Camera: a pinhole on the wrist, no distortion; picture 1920 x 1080 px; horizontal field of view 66.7 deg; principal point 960.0 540.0 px. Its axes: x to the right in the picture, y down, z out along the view. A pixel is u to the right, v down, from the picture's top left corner.
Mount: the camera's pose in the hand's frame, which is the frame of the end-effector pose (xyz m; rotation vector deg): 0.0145 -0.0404 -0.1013 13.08 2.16 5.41
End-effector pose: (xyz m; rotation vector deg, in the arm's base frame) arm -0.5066 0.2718 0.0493 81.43 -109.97 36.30
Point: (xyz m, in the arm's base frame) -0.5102 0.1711 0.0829
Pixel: 1675 952
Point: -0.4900 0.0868 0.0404
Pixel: 1470 640
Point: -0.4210 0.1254 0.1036
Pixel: 1730 57
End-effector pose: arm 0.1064 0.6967 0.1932 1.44 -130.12 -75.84
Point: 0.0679 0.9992 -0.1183
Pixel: 327 738
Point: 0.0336 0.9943 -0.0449
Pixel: 505 873
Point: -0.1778 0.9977 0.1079
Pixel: 1297 1040
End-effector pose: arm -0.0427 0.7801 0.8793 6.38 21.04 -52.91
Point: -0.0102 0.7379 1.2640
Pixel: 602 969
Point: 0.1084 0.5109 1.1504
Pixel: 1468 766
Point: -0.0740 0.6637 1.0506
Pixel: 868 546
